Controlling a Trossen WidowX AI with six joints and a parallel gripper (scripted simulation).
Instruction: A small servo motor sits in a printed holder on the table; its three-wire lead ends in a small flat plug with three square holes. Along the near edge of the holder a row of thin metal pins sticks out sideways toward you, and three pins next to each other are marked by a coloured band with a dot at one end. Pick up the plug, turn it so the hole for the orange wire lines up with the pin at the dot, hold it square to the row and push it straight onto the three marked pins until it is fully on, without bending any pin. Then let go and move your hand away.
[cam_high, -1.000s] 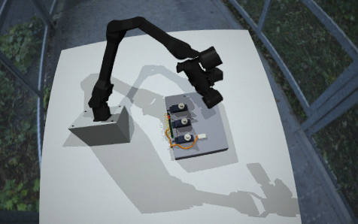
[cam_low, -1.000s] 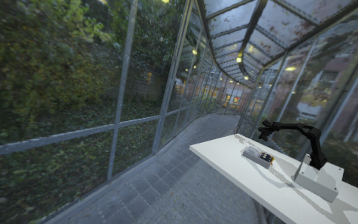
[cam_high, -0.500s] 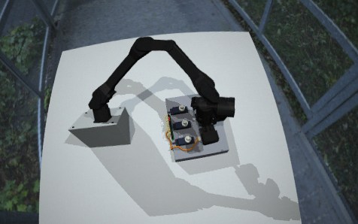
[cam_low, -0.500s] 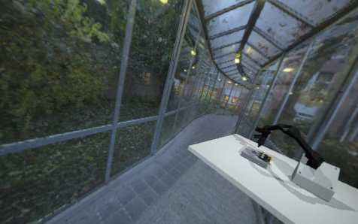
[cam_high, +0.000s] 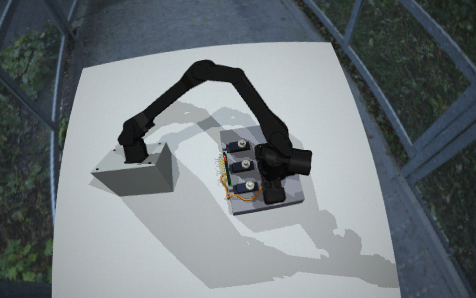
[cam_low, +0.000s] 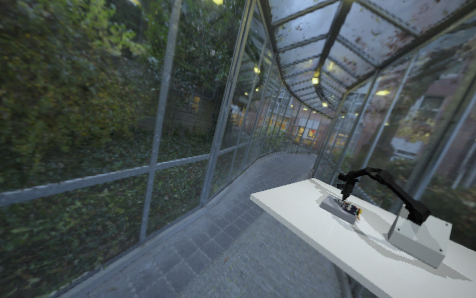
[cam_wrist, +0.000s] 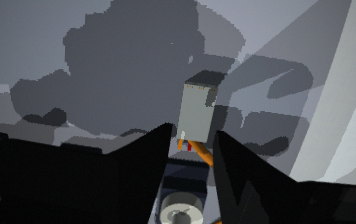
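The red band is 14 cm behind my gripper tip, 8 cm to the left of it and 1 cm above it. From my gripper tip the other things lie so: pale dot: 14 cm behind, 9 cm to the left, 1 cm above; grey holder: 8 cm to the left, 4 cm below, 2 cm ahead.
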